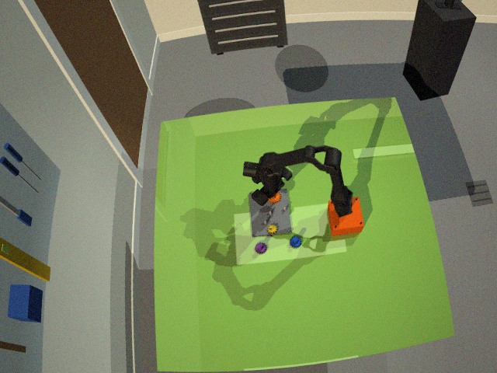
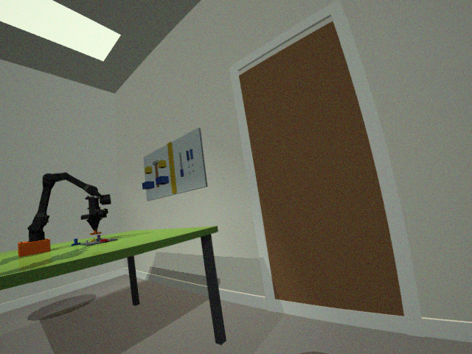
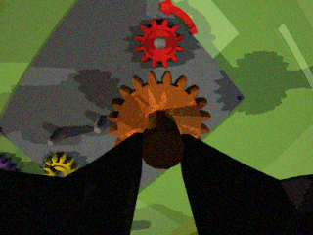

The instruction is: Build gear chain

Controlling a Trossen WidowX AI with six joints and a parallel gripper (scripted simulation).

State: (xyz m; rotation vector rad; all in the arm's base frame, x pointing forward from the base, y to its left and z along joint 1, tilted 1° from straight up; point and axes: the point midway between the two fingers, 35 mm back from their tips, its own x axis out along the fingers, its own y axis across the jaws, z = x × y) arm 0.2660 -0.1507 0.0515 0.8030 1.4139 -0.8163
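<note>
The orange gear lies 1 cm below my gripper tip. Round my gripper tip: red gear 3 cm ahead, 4 cm to the right, 7 cm below; then red arrow 2 cm ahead, 7 cm to the right, 8 cm below; then board 3 cm ahead, 4 cm to the left, 8 cm below.
</note>
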